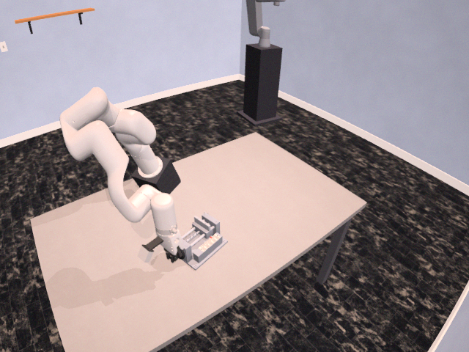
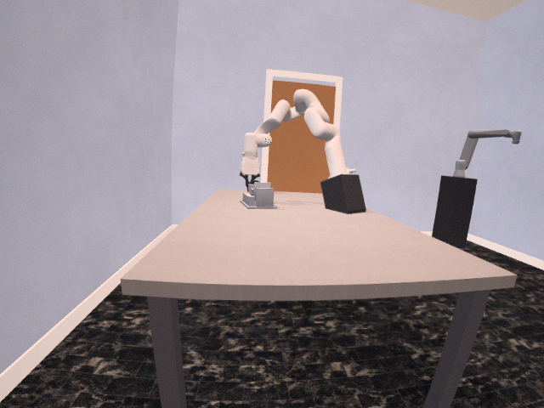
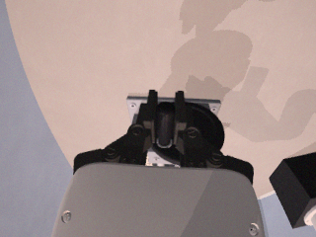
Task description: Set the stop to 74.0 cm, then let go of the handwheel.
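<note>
Now: the handwheel knob 10 mm to the left of my hand. From my hand the other things lie so: sliding stop block (80 mm behind, 170 mm to the left, 10 mm below); black handwheel (10 mm behind, 20 mm to the left, 10 mm below).
</note>
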